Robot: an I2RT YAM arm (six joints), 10 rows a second.
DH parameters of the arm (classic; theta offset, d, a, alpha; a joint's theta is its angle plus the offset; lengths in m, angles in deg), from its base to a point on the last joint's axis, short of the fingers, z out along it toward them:
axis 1: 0 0.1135 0.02 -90
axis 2: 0 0 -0.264 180
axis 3: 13.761 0 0.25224 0
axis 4: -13.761 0 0.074 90
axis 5: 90 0 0 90
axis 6: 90 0.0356 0 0
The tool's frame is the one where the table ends.
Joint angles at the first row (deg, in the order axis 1, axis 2, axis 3, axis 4, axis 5, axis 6):
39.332, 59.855, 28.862, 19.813, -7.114, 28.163
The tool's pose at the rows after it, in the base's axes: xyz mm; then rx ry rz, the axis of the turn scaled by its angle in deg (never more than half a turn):
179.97 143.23 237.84 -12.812 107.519 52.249
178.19 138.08 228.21 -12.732 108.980 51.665
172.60 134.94 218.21 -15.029 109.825 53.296
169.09 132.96 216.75 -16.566 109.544 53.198
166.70 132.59 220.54 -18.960 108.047 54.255
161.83 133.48 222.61 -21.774 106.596 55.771
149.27 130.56 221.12 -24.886 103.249 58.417
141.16 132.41 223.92 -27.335 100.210 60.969
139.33 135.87 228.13 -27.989 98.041 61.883
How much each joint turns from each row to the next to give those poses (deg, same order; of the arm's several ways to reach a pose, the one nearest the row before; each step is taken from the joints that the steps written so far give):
-1.771, -1.072, -1.682, -0.963, 0.939, 0.743
-0.875, -0.500, -1.881, -0.062, -0.722, -0.175
-0.218, -0.875, -2.447, 0.807, -2.687, -0.481
0.021, -1.159, -0.809, -0.351, -0.679, -1.071
0.023, -1.073, -0.002, 0.066, -1.704, -1.180
0.720, -1.244, -0.436, 0.263, -1.618, -0.984
1.203, -3.716, -2.840, 1.988, -1.857, -0.677
1.748, -1.837, -1.049, 1.878, -1.006, -0.154
1.205, 0.176, 0.173, 1.970, 0.440, -0.043

